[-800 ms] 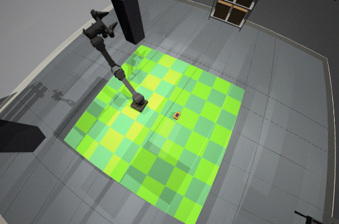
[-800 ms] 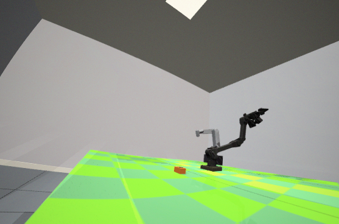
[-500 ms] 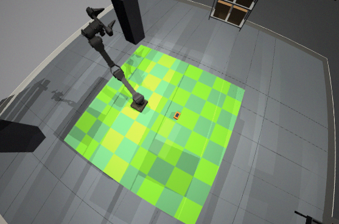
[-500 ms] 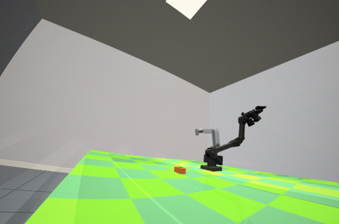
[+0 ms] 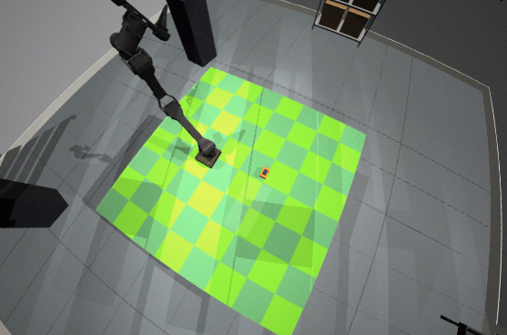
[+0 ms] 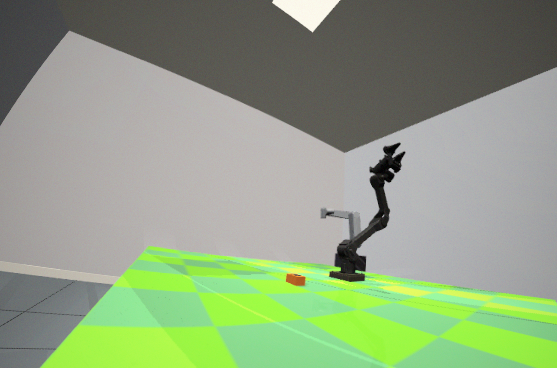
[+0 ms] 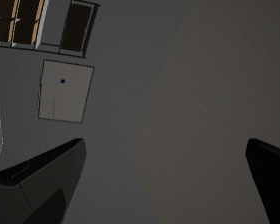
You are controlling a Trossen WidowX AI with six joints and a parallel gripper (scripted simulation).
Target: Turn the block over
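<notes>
Now: the orange block 540 mm ahead of my gripper tip, 90 mm to the right of it and 660 mm below it.
</notes>
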